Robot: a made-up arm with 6 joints. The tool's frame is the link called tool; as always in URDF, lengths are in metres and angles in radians. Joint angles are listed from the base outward. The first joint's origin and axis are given. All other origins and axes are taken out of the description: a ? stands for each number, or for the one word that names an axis. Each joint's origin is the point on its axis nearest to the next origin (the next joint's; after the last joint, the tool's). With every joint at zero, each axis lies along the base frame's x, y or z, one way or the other. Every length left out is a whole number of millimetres.
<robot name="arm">
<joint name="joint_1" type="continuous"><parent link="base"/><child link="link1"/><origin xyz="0 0 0.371"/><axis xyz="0 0 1"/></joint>
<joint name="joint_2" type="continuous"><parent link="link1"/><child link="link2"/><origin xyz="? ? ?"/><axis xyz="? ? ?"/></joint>
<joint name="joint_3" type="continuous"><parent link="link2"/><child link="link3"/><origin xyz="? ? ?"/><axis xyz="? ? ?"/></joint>
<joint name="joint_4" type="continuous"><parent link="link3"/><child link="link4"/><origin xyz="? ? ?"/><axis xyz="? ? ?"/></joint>
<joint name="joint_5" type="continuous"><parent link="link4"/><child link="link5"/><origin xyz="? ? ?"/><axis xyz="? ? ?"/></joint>
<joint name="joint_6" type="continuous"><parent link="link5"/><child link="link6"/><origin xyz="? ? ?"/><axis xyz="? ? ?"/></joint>
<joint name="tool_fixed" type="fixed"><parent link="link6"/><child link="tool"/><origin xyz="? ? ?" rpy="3.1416 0 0"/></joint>
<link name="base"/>
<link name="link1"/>
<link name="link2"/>
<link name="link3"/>
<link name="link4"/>
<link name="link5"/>
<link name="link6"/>
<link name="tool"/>
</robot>
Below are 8 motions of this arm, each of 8 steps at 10 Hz.
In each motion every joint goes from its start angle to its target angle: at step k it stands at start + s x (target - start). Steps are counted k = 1, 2, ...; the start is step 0. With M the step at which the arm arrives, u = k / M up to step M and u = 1 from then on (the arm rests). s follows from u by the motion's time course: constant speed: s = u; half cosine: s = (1 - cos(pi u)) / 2; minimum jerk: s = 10 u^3 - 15 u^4 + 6 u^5.
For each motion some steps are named. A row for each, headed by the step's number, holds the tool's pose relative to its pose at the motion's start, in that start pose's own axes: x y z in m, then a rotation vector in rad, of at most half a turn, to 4 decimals.
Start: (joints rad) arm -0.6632 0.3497 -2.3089 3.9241 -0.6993 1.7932
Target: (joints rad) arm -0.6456 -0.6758 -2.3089 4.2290 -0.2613 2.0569
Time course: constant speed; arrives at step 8
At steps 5, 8:
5: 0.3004 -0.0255 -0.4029 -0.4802 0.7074 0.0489
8: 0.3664 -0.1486 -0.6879 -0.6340 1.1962 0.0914

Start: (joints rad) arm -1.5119 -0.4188 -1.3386 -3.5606 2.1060 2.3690
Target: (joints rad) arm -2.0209 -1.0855 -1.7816 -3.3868 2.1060 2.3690
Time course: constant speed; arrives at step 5
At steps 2, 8:
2: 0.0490 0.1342 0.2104 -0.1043 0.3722 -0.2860
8: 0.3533 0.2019 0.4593 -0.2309 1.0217 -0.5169

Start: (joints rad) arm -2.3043 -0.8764 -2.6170 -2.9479 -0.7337 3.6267
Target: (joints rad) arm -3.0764 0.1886 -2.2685 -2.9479 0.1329 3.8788
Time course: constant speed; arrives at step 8
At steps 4, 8:
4: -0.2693 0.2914 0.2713 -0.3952 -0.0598 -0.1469
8: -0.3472 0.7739 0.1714 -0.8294 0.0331 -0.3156

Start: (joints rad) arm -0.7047 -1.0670 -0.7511 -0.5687 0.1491 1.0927
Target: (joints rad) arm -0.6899 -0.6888 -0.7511 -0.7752 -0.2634 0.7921
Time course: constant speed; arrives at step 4
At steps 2, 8:
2: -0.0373 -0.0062 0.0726 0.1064 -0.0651 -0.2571
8: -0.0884 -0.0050 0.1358 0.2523 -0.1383 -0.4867

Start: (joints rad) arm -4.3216 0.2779 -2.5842 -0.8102 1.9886 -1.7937
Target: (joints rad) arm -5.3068 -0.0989 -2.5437 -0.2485 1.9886 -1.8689
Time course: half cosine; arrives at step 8
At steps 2, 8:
2: -0.0658 -0.0299 0.0178 0.0299 0.0363 0.0959
8: -0.2706 -0.2928 -0.0299 0.0264 0.0628 0.6317

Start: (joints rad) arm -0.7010 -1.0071 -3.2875 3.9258 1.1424 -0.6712
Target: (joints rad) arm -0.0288 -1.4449 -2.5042 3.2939 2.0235 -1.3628
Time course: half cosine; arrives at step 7
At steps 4, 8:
4: -0.0015 -0.2652 0.1969 0.3680 -0.4470 -0.8512
8: -0.0490 -0.4482 0.2466 0.5850 -0.6712 -1.3113

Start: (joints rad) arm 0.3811 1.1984 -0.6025 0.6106 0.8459 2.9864
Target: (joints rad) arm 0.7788 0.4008 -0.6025 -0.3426 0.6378 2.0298
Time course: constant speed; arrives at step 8
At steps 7, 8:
7: 0.2034 0.1568 -0.1542 1.2273 -0.3729 -1.6051
8: 0.2476 0.1761 -0.1590 1.4752 -0.3483 -1.7771

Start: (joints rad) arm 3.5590 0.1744 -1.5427 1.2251 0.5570 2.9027
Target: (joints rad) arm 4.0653 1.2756 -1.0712 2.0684 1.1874 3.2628
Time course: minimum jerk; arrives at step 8
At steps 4, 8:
4: 0.3287 -0.3050 0.2590 0.3118 0.6784 0.8607
8: 0.6744 -0.5717 0.1687 0.8577 0.7698 1.6575

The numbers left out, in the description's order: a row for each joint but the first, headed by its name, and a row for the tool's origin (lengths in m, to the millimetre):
joint_2: xyz 0 0 0, axis 0 1 0
joint_3: xyz 0.074 0 0.396, axis 0 1 0
joint_4: xyz 0.085 0 -0.374, axis 0 0 -1
joint_5: xyz 0 0 0, axis 0 1 0
joint_6: xyz 0.071 0 -0.091, axis 0 0 -1
tool: xyz 0 0 0

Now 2 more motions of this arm.
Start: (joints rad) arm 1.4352 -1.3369 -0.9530 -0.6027 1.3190 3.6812
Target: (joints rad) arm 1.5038 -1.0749 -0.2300 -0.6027 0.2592 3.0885
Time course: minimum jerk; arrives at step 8
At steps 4, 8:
4: 0.0518 0.1187 0.1321 -0.2055 -0.0656 -0.5508
8: 0.1756 0.1856 0.2180 -0.5010 -0.1485 -0.9954

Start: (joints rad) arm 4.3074 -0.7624 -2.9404 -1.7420 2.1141 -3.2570
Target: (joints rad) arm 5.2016 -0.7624 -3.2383 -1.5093 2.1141 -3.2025
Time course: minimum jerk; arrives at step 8
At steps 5, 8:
5: -0.0612 0.1373 0.3138 -0.7047 0.3570 -0.1626
8: -0.0442 0.2323 0.4148 -0.9523 0.5264 -0.2055

